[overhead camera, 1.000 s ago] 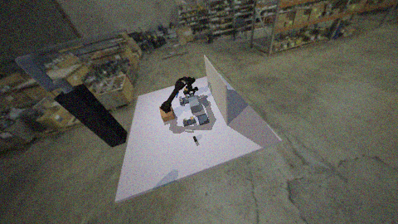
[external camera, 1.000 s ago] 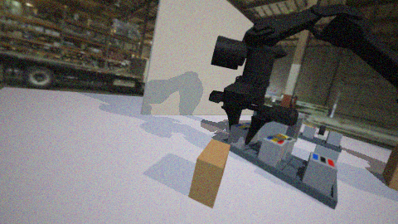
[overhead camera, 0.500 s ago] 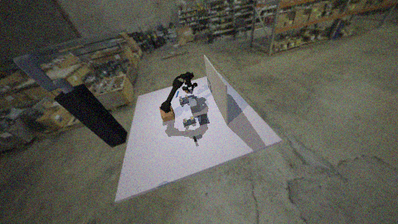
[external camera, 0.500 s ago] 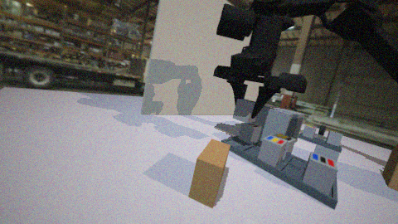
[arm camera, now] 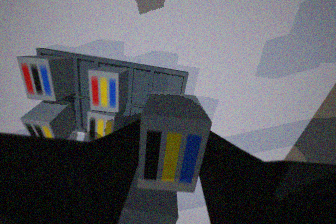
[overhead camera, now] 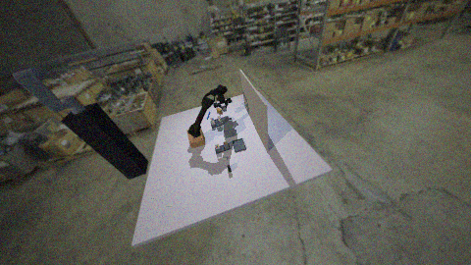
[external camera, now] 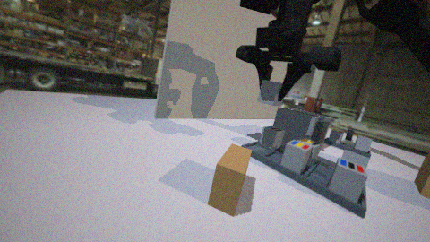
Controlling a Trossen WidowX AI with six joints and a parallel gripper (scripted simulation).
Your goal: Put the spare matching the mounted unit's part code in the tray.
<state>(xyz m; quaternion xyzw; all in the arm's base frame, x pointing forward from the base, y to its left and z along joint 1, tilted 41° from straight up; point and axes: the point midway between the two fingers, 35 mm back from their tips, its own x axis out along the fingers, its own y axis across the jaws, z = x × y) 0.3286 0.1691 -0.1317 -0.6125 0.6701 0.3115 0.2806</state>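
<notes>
My gripper tip is now 420 mm to the left of the dark grey tray, 120 mm above it and 10 mm past it. The rest, counted from my gripper tip: tall grey box 200 mm to the right, 70 mm below, 30 mm behind; cardboard box 150 mm to the left, 100 mm below, 40 mm behind; grey spare 20 mm above.
</notes>
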